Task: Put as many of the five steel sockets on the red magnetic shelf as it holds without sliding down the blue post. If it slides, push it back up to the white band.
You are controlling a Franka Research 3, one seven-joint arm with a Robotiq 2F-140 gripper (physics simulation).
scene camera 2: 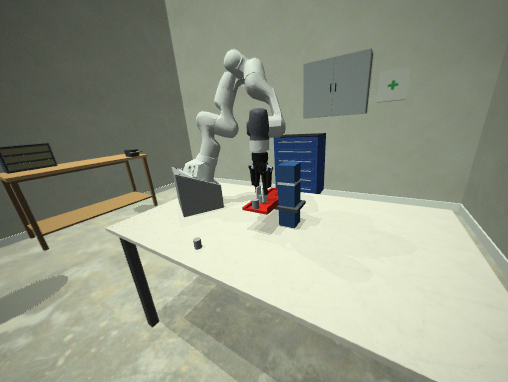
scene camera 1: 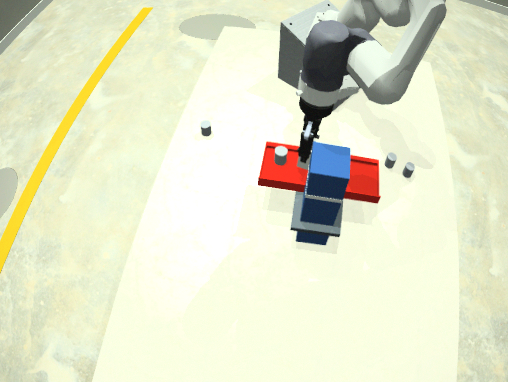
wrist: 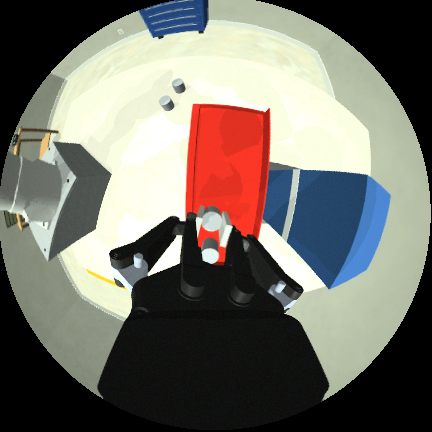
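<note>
The red shelf (scene camera 1: 368,181) (scene camera 2: 248,207) (wrist: 232,150) is on the blue post (scene camera 1: 330,160) (scene camera 2: 289,172) (wrist: 325,220). Its exact height against the white band (scene camera 1: 324,197) (scene camera 2: 289,183) (wrist: 292,200) is hard to tell. My gripper (scene camera 1: 303,161) (scene camera 2: 261,195) (wrist: 211,216) points down over the shelf, its pads closed against both sides of one steel socket (wrist: 212,220). Another socket (scene camera 1: 281,155) (scene camera 2: 255,204) (wrist: 210,252) stands beside it, nearer the shelf's end. Two loose sockets (scene camera 1: 390,160) (scene camera 1: 408,170) (wrist: 166,103) (wrist: 179,85) stand beyond the other end. A fifth socket (scene camera 1: 206,128) (scene camera 2: 197,243) stands apart on the table.
A grey collar (scene camera 1: 316,229) (scene camera 2: 301,205) surrounds the post below the white band. The post stands close beside my fingers. The grey robot base (scene camera 1: 291,55) (scene camera 2: 200,196) (wrist: 82,187) is on the table (scene camera 1: 280,310) (scene camera 2: 380,280), behind the shelf in the scene camera 1 view.
</note>
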